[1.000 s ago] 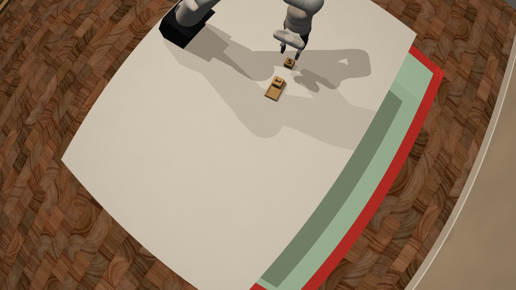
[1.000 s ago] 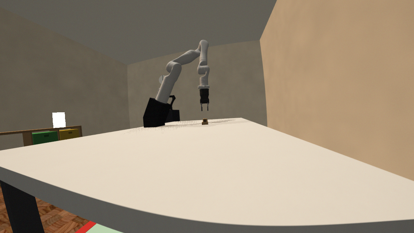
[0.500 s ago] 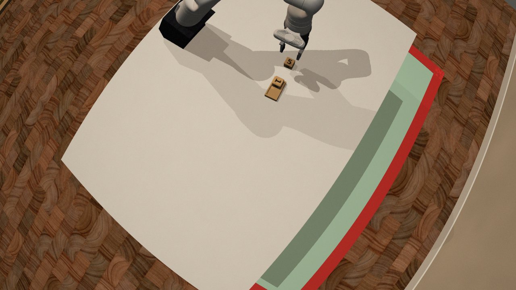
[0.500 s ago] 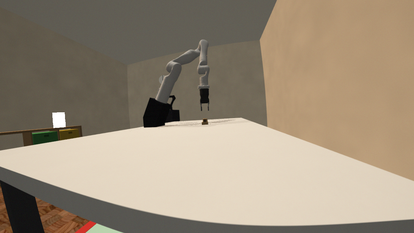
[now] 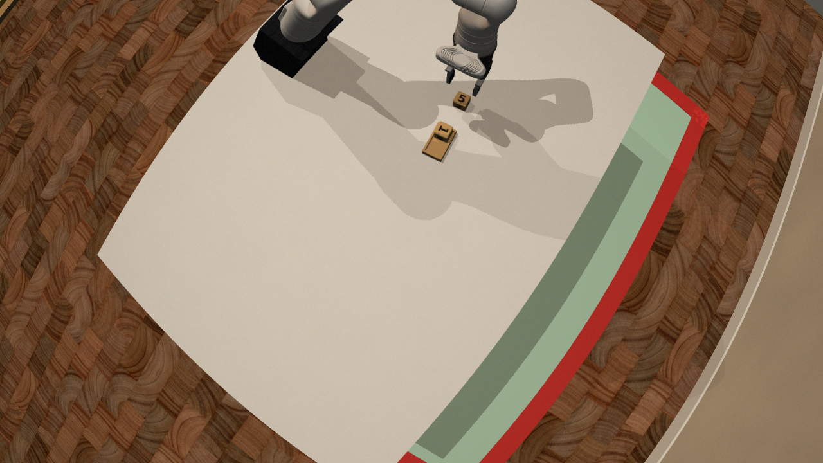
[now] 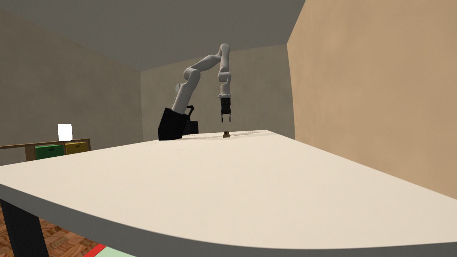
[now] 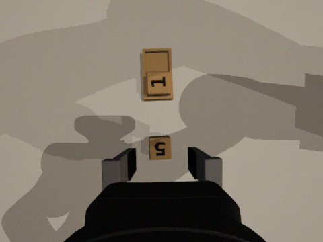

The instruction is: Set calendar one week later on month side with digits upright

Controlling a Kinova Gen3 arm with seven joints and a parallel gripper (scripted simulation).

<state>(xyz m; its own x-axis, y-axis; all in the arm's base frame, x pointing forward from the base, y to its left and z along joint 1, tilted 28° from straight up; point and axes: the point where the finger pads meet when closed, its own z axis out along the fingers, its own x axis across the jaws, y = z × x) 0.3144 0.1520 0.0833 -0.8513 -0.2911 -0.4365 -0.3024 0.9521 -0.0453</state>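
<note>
Now: hand 110 mm above the wooden tray, 100 mm to the left of it and 40 mm short of it.
</note>
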